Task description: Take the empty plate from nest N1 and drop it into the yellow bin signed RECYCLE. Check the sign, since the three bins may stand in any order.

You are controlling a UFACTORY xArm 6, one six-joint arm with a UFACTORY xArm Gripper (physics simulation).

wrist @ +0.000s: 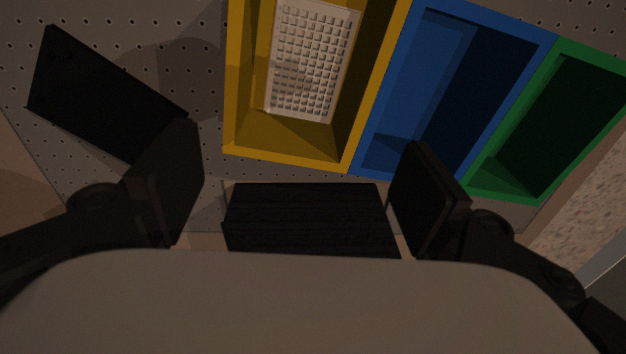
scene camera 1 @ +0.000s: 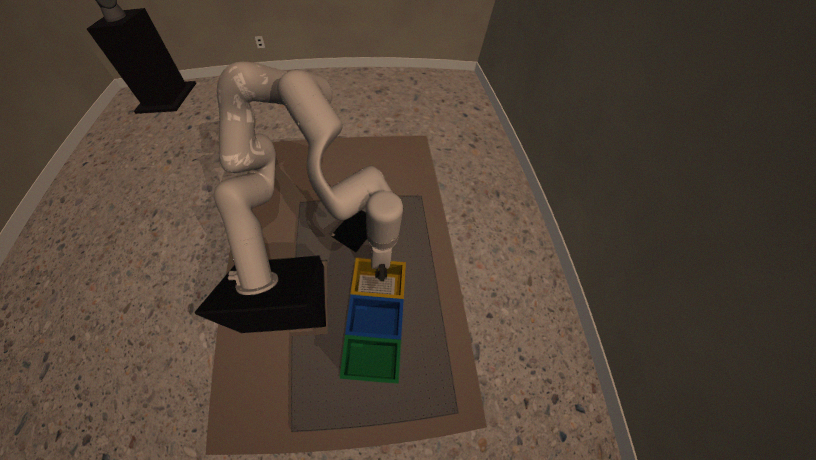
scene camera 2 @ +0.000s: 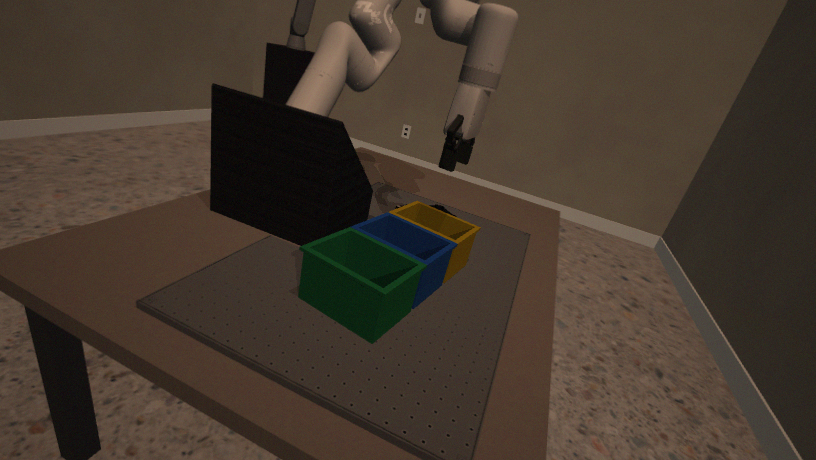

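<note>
The white well plate lies inside the yellow bin, with its grid of wells facing up. In scene camera 2 the bin's near wall and rim hide the plate. The RECYCLE sign cannot be read in these views. My gripper is open and empty, high above the yellow bin. In scene camera 1 my gripper shows over the bin's opening. The black nest on the board beside the yellow bin holds no plate; its label cannot be read.
A blue bin stands against the yellow bin, and a green bin stands beyond it. All three stand on a grey perforated board. The arm's black base block stands beside the board.
</note>
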